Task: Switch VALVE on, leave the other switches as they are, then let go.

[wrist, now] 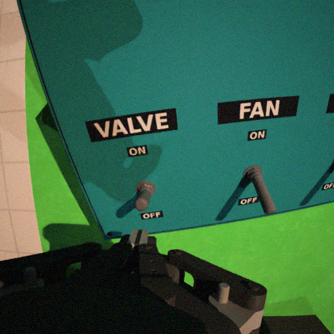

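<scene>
The VALVE switch (142, 196) is a grey lever on the teal panel, left of centre, between its ON label (137, 150) and OFF label (152, 215). It looks short and points out towards the camera, its tip showing slightly below its base. It stands at a different angle from the FAN lever (262, 192), which looks longer and leans down past its OFF label. My gripper (139, 240) is shut and empty. Its fingertips show at the panel's lower edge, below the VALVE lever, with a gap in the picture between them.
The teal panel (200, 55) fills most of the upper view. A third switch (331, 170) shows partly at the right edge, with part of its OFF label. The FAN lever sticks out to the right of my gripper. A green surface (295, 240) lies below the panel, and pale tiles at the left.
</scene>
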